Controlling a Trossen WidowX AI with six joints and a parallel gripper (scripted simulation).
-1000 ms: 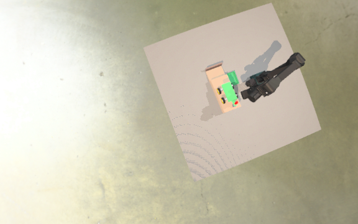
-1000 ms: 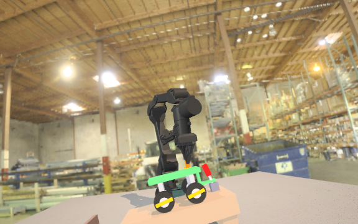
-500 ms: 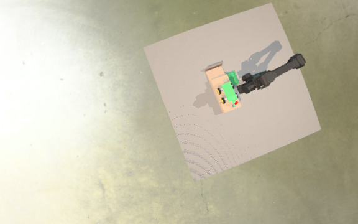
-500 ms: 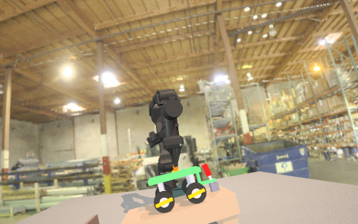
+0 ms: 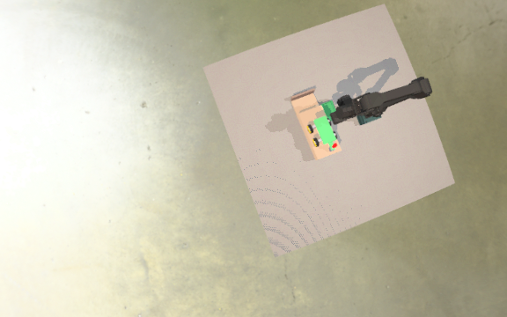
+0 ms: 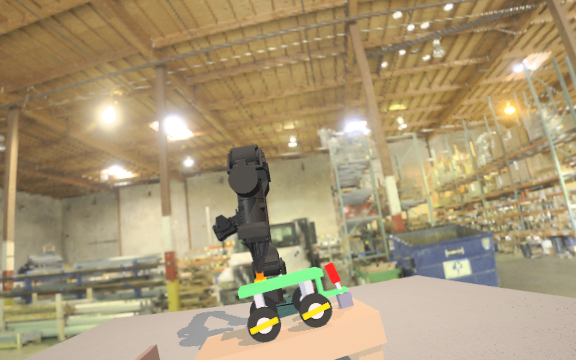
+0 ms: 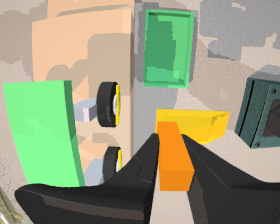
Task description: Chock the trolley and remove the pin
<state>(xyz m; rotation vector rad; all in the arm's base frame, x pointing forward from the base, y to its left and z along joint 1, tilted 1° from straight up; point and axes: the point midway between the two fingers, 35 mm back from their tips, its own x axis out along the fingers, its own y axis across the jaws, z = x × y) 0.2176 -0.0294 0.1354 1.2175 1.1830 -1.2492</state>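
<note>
Now: gripper tip 14 cm to the right of the stop pin, 10 cm short of it and 3 cm above it. Round my gripper tip: peach ramp (11 cm below, 11 cm ahead, 3 cm to the left); then green tray (17 cm below, 7 cm to the right, 2 cm behind).
</note>
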